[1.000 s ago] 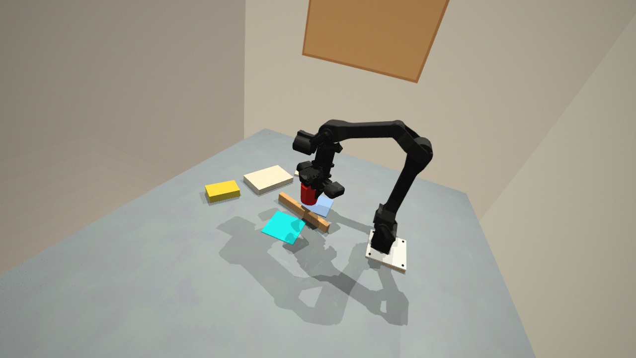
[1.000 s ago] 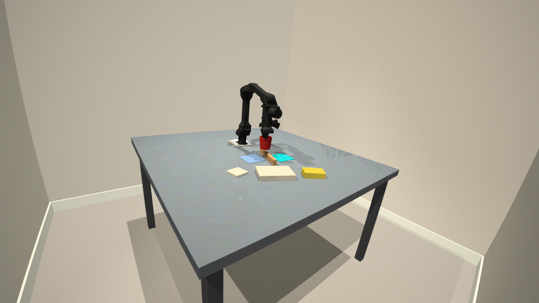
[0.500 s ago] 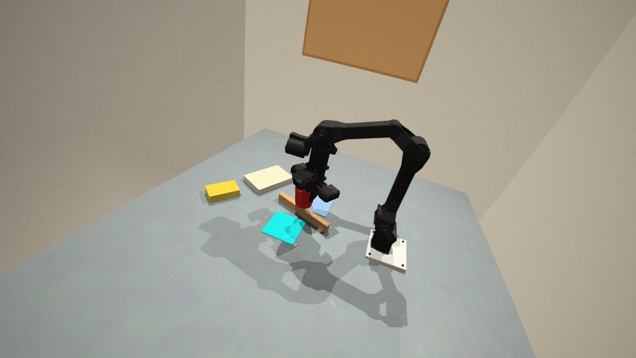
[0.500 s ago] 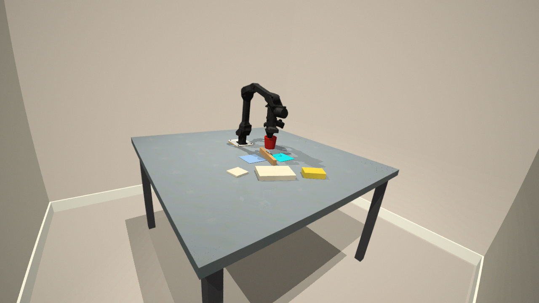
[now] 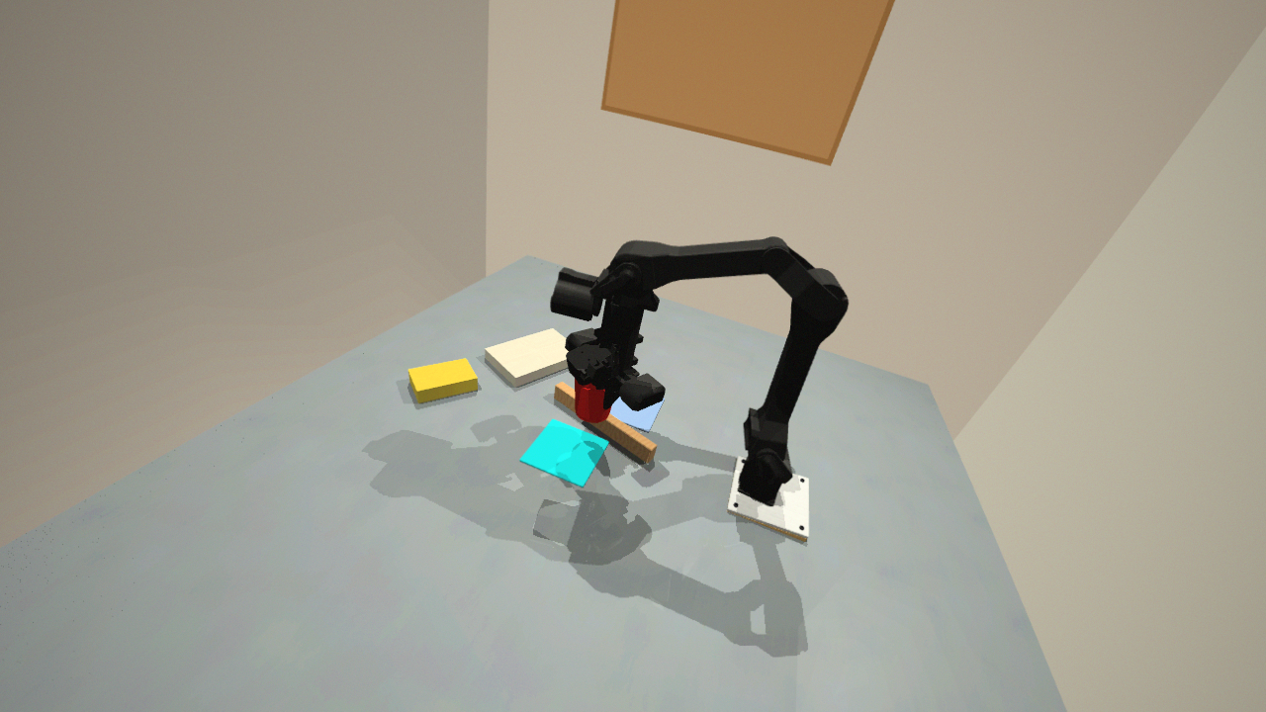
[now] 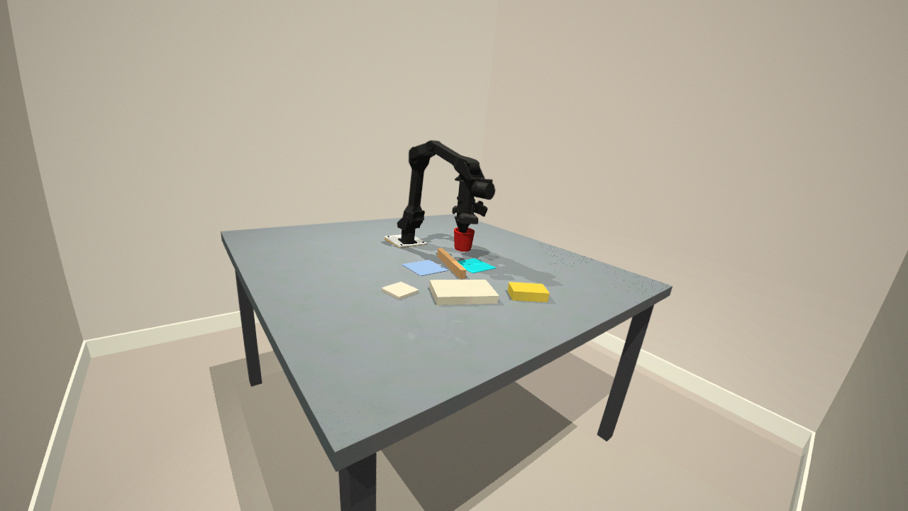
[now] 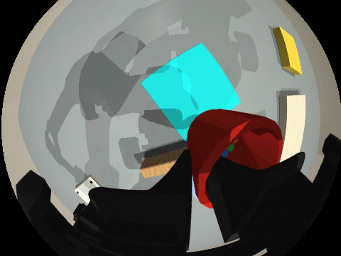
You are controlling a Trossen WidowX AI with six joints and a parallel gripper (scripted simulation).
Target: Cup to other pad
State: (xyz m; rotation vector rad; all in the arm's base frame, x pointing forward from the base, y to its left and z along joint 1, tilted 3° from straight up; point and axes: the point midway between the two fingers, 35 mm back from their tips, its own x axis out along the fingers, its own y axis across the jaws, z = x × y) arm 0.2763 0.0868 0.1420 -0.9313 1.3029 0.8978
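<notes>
Now: gripper tip 110 mm above the cyan pad, 40 mm to the right of it and 40 mm short of it. The rest, counted from my gripper tip: orange wooden bar 90 mm below, 60 mm to the right, 20 mm ahead; light blue pad 150 mm to the right, 110 mm below, 10 mm ahead; red cup 30 mm ahead, 10 mm to the right.
</notes>
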